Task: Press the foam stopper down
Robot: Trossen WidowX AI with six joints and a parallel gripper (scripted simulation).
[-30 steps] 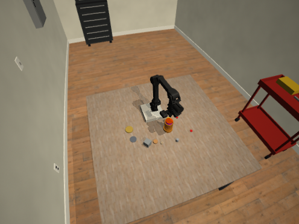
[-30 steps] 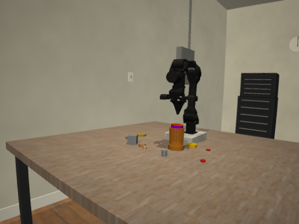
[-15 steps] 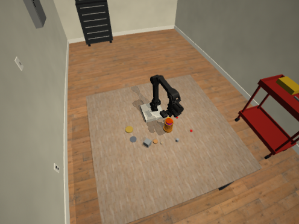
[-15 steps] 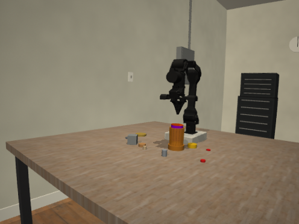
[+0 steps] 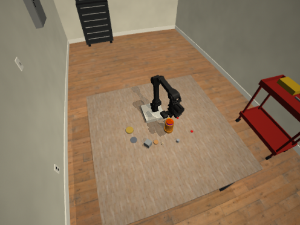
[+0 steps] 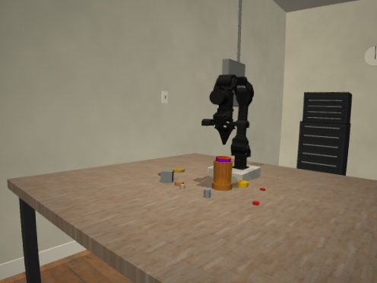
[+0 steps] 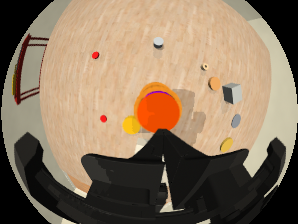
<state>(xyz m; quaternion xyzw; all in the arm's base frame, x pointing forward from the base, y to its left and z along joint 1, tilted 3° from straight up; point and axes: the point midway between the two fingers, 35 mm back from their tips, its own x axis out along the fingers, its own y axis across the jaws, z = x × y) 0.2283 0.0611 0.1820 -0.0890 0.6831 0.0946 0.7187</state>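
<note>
Now: the orange foam stopper 10 cm below my hand. The rest, counted from my hand: small tan disc 10 cm ahead, 15 cm to the right, 21 cm below; then yellow disc 9 cm behind, 4 cm to the left, 21 cm below; then small grey cylinder 14 cm ahead, 4 cm to the left, 20 cm below.
</note>
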